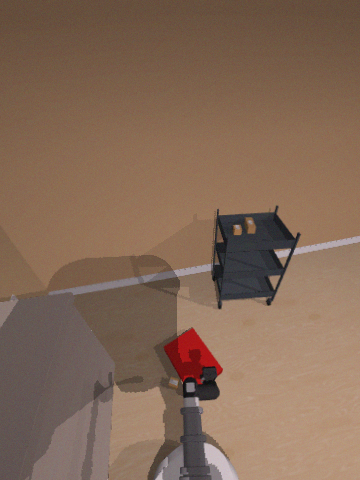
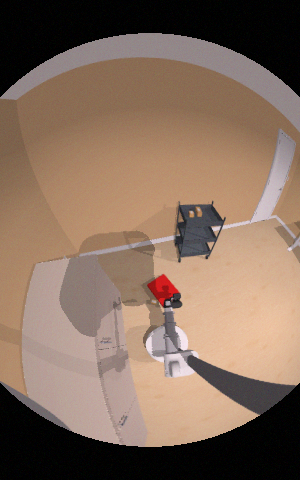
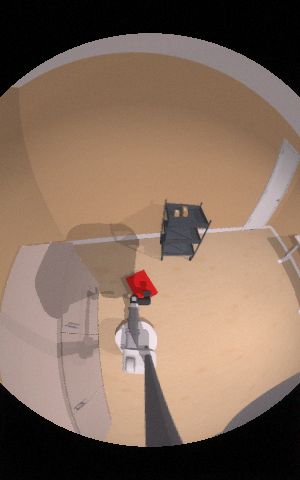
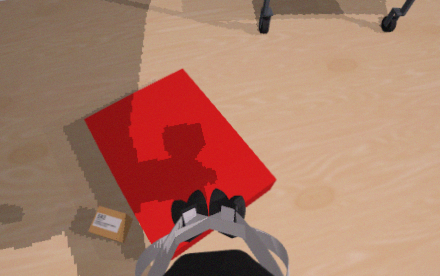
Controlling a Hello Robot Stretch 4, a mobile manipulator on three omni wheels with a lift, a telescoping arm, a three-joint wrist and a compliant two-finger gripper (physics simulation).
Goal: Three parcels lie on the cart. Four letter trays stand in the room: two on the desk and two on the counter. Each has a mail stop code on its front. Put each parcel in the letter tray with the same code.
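Frame: origin at the robot's base, x back, y right, z up, level; millimetres.
Seen in the pictures: gripper, fingertip midpoint: (image 2: 172,297) (image 4: 208,205).
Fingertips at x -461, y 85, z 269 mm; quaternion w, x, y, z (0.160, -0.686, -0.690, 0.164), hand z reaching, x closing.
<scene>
Pixels of each thing's top centre, then the offset from my fingertips to it. "spot": a spot on its surface instead.
- dark cart, surface spot: (image 1: 260,246) (image 3: 188,224) (image 2: 204,224) spot: dz +396, dx -583, dy +405 mm
- third parcel, top centre: (image 4: 107,222) (image 1: 173,382) dz -247, dx -42, dy -191 mm
- red box, top centre: (image 4: 173,147) (image 1: 191,357) (image 3: 140,284) (image 2: 163,289) dz -232, dx -181, dy -65 mm
Two brown parcels, a small one (image 1: 237,230) (image 2: 191,214) (image 3: 177,213) and a longer one (image 1: 250,226) (image 2: 199,212) (image 3: 185,211), lie on the top shelf of the dark cart (image 1: 260,246) (image 2: 202,224) (image 3: 187,224). A third parcel (image 1: 173,383) (image 4: 109,224) lies on the floor, its white label up; the code is too blurred to read surely. My gripper (image 1: 209,373) (image 2: 176,297) (image 3: 147,294) (image 4: 208,205) is shut and empty, its fingertips together, above the near part of a red box and right of the floor parcel. No letter tray shows.
The red box (image 1: 187,350) (image 2: 162,287) (image 3: 140,282) (image 4: 215,150) lies on the floor between me and the cart, close beside the third parcel. A large grey cabinet with drawers (image 1: 45,360) (image 2: 50,320) (image 3: 22,300) stands at the left. A wall runs behind the cart. A white door (image 2: 275,175) (image 3: 272,185) is at the right.
</scene>
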